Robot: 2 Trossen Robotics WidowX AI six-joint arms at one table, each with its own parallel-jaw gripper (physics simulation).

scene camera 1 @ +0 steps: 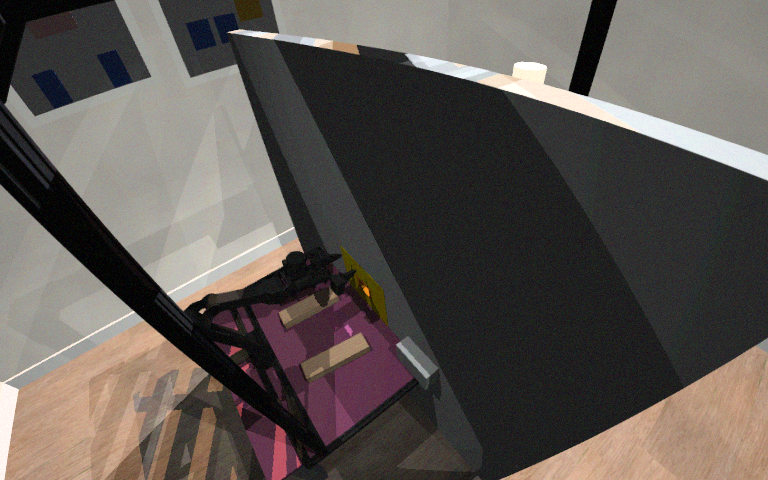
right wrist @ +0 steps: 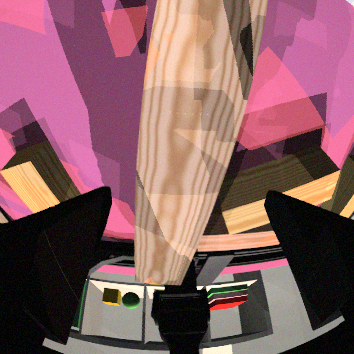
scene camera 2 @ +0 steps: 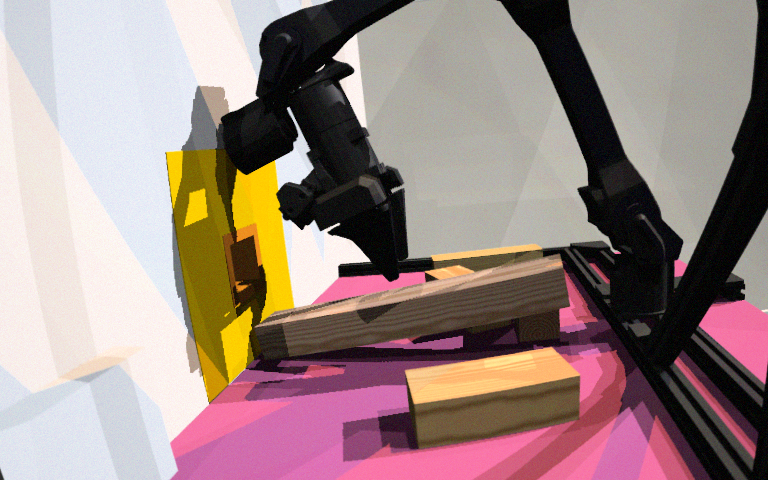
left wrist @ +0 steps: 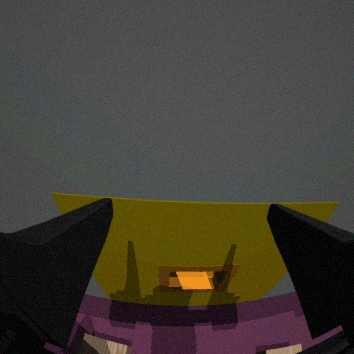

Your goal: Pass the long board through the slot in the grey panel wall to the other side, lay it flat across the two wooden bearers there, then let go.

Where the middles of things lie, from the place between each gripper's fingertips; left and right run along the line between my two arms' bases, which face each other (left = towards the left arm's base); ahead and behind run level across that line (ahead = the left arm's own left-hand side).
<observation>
The slot point(scene camera 2: 242, 250) lies 14 cm below my left hand, 5 cm to the right of it and 2 cm behind it. Also, from my left hand: grey block point(scene camera 2: 106, 411): 34 cm behind, 20 cm below, 4 cm to the right.
Right now my right hand is 200 mm to the right of the slot and 20 mm below it. The rest, counted from my right hand: grey block: 320 mm behind, 210 mm to the left, 40 mm below.
</observation>
